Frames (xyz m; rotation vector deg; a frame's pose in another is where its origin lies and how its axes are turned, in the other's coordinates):
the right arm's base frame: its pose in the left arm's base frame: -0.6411 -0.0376 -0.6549 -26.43 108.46 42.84
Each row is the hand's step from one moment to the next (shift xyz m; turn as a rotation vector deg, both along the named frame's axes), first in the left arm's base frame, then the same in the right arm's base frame.
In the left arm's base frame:
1: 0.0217 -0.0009 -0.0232 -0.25 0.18 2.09
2: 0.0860 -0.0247 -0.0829 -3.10 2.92 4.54
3: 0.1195 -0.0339 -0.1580 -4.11 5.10 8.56
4: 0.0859 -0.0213 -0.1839 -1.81 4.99 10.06
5: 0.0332 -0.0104 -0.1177 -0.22 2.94 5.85
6: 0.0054 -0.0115 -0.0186 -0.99 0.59 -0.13
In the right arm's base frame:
1: 0.0119 -0.0207 0.0209 -1.79 0.90 -0.68
2: 0.0387 -0.0950 0.0660 -2.78 5.37 -1.47
3: 0.0927 -0.1443 0.1049 -5.98 8.77 -1.88
4: 0.1304 -0.1221 0.0987 -8.30 7.72 -0.87
5: 0.0927 -0.0624 0.0507 -5.18 4.01 0.08
6: 0.0145 -0.0172 0.0014 0.54 1.00 -0.22

